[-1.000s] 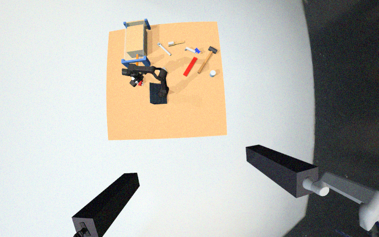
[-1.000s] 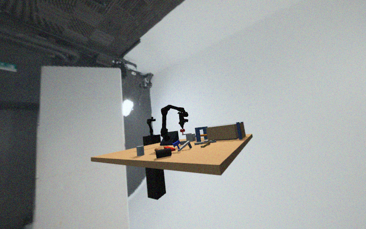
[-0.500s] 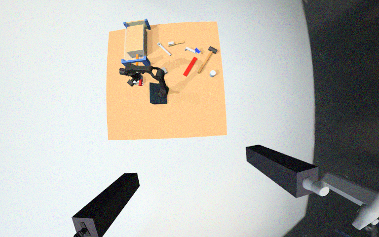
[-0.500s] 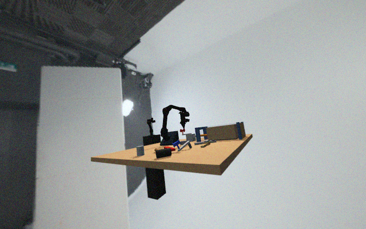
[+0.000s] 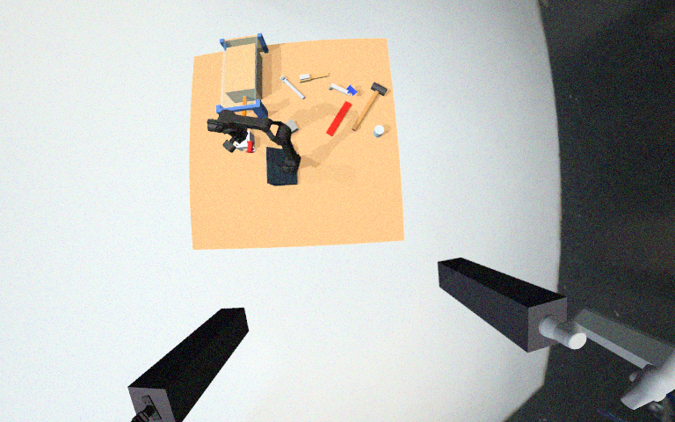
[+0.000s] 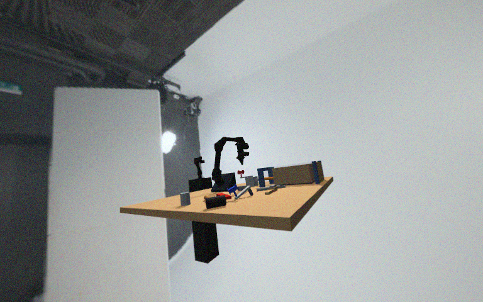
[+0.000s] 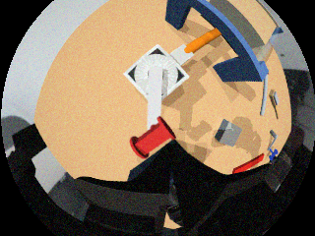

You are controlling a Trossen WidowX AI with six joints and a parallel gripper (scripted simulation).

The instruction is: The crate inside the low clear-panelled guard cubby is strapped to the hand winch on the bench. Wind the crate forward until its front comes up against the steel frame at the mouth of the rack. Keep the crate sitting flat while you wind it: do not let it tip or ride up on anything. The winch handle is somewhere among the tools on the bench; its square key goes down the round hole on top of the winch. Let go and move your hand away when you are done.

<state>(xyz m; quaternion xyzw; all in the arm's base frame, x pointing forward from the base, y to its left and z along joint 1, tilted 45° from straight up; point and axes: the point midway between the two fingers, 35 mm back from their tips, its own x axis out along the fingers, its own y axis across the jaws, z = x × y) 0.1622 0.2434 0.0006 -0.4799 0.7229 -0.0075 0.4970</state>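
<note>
Now: gripper tip 80 mm above the red knob and 30 mm past it. Round my gripper tip: winch 180 mm below, 60 mm to the left, 30 mm ahead; winch handle 110 mm below, 20 mm to the left; blue steel frame 210 mm ahead, 110 mm below, 50 mm to the left.
</note>
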